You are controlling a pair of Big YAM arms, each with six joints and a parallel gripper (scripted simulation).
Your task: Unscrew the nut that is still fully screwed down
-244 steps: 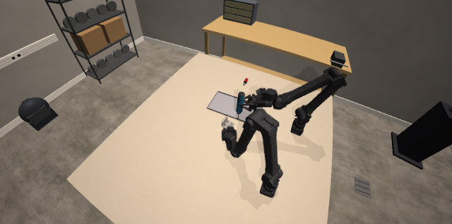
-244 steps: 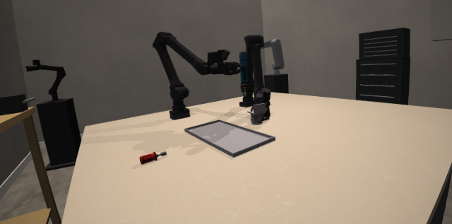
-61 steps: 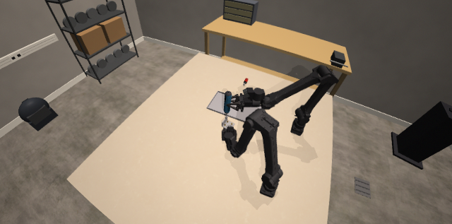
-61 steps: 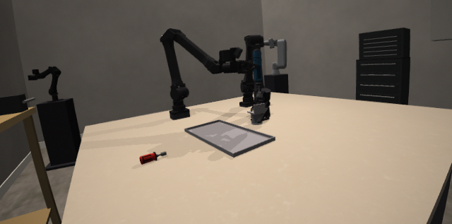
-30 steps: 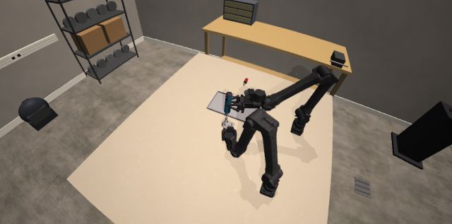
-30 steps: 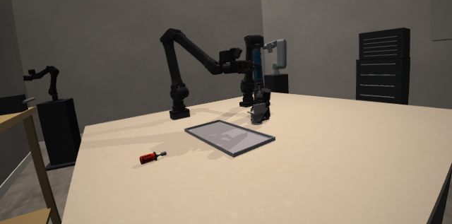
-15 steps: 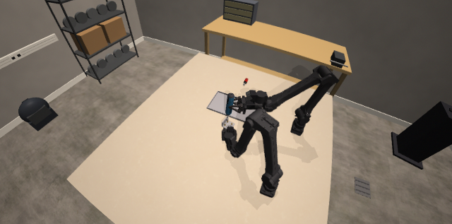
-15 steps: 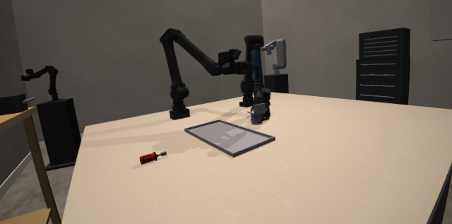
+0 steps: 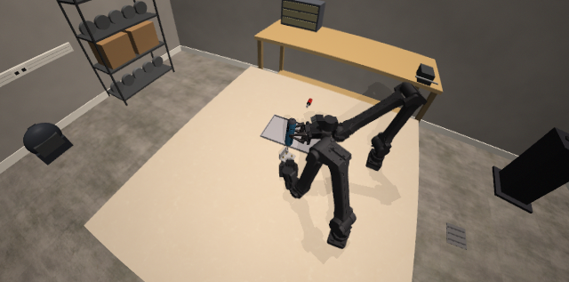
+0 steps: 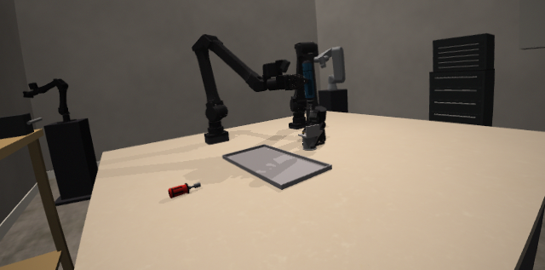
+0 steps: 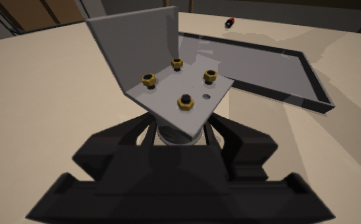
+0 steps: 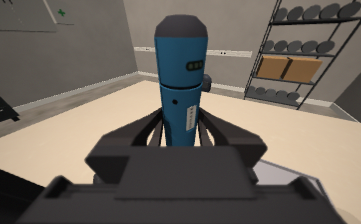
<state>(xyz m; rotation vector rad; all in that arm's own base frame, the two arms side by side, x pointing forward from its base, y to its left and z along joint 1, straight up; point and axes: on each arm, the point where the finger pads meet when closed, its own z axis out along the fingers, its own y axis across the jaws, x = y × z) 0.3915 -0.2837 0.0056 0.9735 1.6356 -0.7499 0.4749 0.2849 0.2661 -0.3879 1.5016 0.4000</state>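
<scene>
The joint module is 1 cm above my left hand. From my left hand the other things lie so: red-handled tool 55 cm to the right, 17 cm ahead, 1 cm below; bracket 5 cm above; grey tray 22 cm to the right, 7 cm ahead, 2 cm below.
</scene>
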